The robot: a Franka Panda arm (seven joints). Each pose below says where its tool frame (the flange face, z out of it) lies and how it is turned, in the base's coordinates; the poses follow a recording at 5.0 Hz.
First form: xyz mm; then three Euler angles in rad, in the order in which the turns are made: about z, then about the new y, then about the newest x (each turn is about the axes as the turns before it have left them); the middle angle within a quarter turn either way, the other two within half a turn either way.
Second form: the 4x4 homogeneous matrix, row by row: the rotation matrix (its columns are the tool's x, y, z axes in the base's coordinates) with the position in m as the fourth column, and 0 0 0 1 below. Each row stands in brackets. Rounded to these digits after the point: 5 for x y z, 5 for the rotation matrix.
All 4 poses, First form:
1: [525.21 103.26 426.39 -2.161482 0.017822 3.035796]
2: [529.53 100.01 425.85 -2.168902 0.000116 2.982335]
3: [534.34 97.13 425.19 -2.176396 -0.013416 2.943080]
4: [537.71 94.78 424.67 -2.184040 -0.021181 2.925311]
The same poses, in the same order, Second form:
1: [[-0.55684 -0.82696 -0.07784 0.52521], [-0.83043 0.55225 0.07353 0.10326], [-0.01782 0.10558 -0.99425 0.42639], [0 0 0 1]]
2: [[-0.56308 -0.81596 -0.13099 0.52953], [-0.82640 0.55594 0.08939 0.10001], [-0.00012 0.15859 -0.98735 0.42585], [0 0 0 1]]
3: [[-0.56920 -0.80451 -0.16963 0.53434], [-0.82209 0.56025 0.10145 0.09713], [0.01342 0.19719 -0.98027 0.42519], [0 0 0 1]]
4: [[-0.57539 -0.79612 -0.18740 0.53771], [-0.81760 0.56583 0.10659 0.09478], [0.02118 0.21455 -0.97648 0.42467], [0 0 0 1]]
